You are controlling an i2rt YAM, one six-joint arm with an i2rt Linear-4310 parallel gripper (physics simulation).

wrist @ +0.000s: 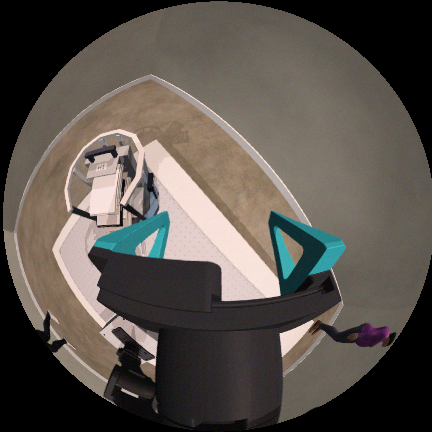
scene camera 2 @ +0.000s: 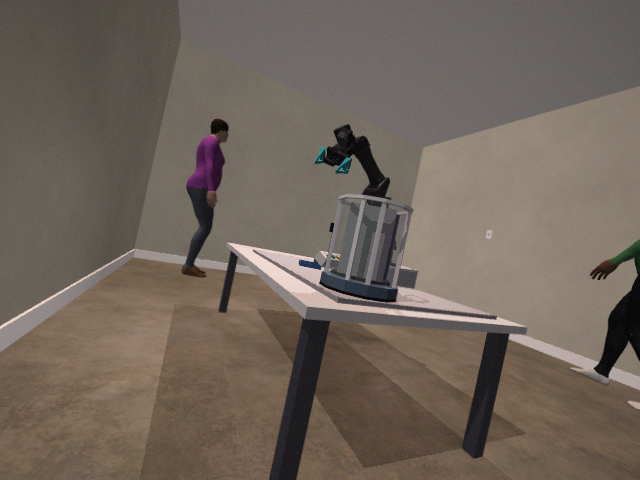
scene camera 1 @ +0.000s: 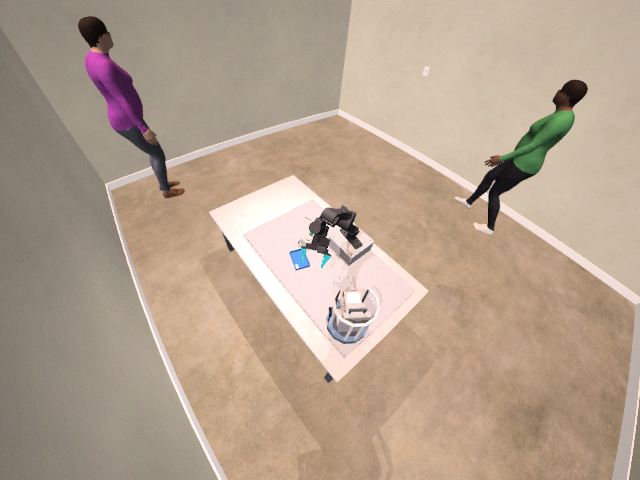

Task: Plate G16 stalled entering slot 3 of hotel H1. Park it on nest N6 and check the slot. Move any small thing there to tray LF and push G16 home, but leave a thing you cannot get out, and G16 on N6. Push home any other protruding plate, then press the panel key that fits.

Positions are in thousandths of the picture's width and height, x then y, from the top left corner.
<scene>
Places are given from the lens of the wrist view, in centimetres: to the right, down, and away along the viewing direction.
round plate rack (wrist: 233,362): -29, -15, 23
</scene>
